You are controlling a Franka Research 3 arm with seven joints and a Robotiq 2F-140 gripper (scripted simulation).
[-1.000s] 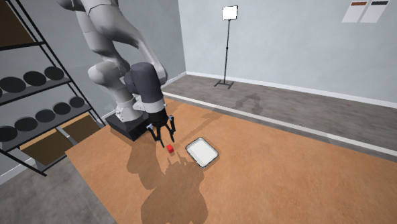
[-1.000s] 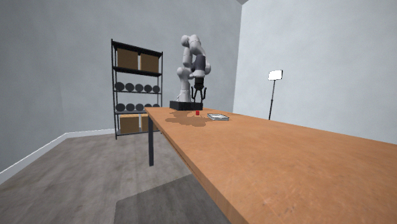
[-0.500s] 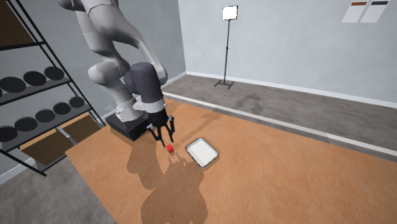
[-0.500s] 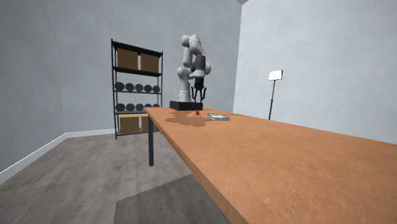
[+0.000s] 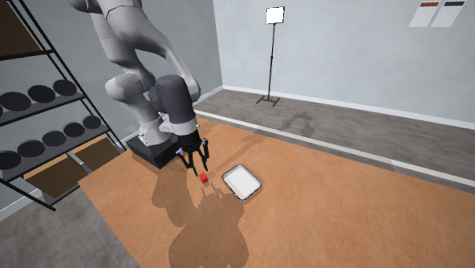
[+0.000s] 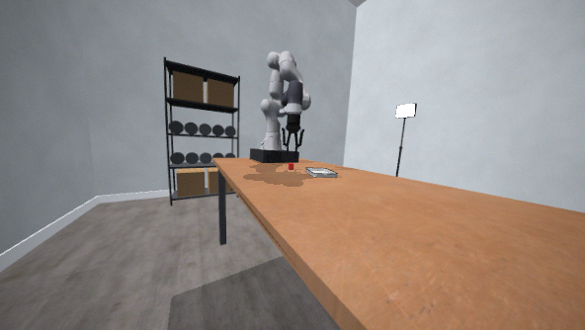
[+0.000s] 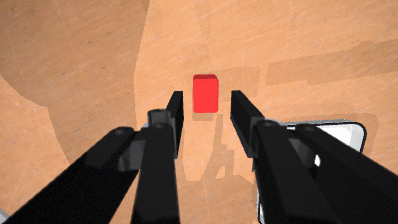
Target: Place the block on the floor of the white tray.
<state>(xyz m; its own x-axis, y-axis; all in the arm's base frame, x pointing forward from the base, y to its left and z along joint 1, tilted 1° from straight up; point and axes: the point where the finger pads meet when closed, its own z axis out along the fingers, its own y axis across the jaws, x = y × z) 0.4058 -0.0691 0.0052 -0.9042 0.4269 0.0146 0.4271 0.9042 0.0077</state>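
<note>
Right now the red block is 8 cm below my hand. Also, from my hand: white tray 17 cm ahead, 8 cm below, 7 cm to the left.
</note>
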